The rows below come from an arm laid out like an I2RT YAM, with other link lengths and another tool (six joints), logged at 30 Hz.
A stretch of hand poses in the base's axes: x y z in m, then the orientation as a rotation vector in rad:
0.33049, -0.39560, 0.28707, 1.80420, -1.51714, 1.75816
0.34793, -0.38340, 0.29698, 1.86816, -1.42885, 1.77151
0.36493, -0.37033, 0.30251, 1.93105, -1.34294, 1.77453
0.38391, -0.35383, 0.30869, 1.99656, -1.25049, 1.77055
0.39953, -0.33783, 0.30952, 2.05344, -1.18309, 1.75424
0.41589, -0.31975, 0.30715, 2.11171, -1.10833, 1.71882
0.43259, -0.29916, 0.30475, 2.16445, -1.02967, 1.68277
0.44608, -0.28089, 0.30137, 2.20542, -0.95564, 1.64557
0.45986, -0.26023, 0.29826, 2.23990, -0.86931, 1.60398
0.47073, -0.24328, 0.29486, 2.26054, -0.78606, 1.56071
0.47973, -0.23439, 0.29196, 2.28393, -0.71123, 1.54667
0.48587, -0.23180, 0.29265, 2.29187, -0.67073, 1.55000
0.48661, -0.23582, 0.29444, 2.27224, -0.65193, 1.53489
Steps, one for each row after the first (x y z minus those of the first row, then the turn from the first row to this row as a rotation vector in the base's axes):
0.01744, 0.01220, 0.00991, -0.03368, 0.02441, 0.06161
0.03444, 0.02527, 0.01544, -0.06390, 0.05334, 0.12020
0.05342, 0.04177, 0.02162, -0.09502, 0.08741, 0.18134
0.06904, 0.05777, 0.02245, -0.11186, 0.12099, 0.22887
0.08540, 0.07585, 0.02008, -0.13130, 0.16915, 0.27390
0.10210, 0.09644, 0.01768, -0.15414, 0.21734, 0.31801
0.11559, 0.11471, 0.01430, -0.17857, 0.26395, 0.35442
0.12937, 0.13537, 0.01119, -0.21256, 0.31606, 0.39053
0.14024, 0.15232, 0.00779, -0.25096, 0.36818, 0.41784
0.14924, 0.16121, 0.00489, -0.28194, 0.39549, 0.45512
0.15538, 0.16380, 0.00558, -0.30114, 0.40182, 0.47575
0.15612, 0.15978, 0.00737, -0.32364, 0.41837, 0.46408

